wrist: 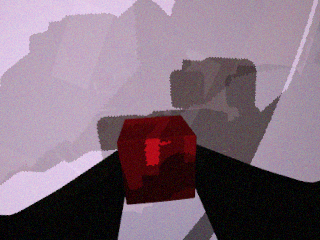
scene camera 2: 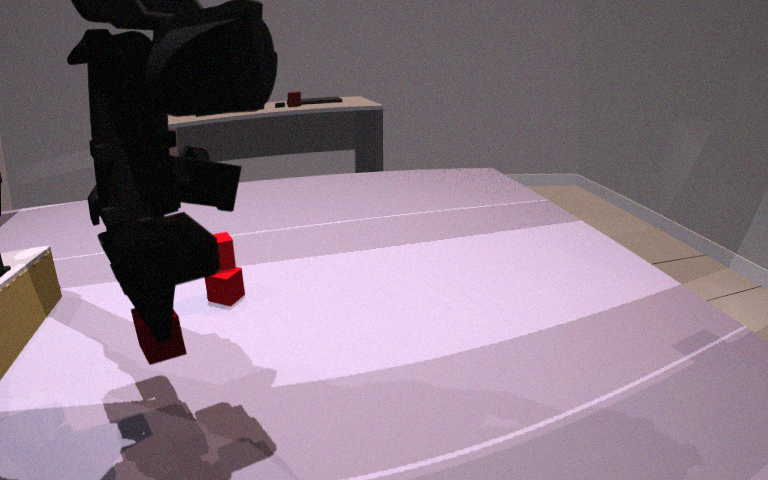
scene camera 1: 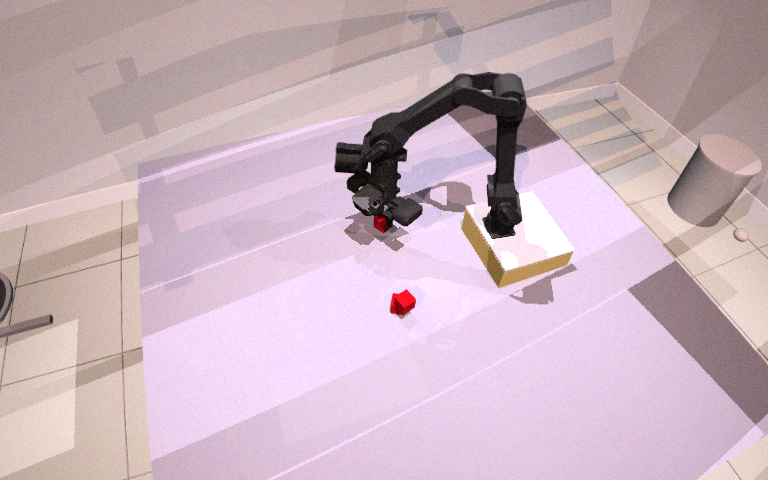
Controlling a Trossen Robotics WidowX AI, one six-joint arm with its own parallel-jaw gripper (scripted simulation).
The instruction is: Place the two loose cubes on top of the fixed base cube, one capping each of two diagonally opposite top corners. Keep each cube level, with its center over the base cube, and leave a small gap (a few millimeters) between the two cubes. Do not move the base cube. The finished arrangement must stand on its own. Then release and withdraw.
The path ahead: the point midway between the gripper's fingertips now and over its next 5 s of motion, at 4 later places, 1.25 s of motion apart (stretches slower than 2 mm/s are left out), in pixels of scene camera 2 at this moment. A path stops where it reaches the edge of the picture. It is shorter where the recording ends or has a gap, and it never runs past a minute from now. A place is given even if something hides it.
The gripper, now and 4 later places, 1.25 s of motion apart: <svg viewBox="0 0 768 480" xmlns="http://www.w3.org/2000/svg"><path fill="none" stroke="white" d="M158 330L173 243L212 214L219 233L222 260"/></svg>
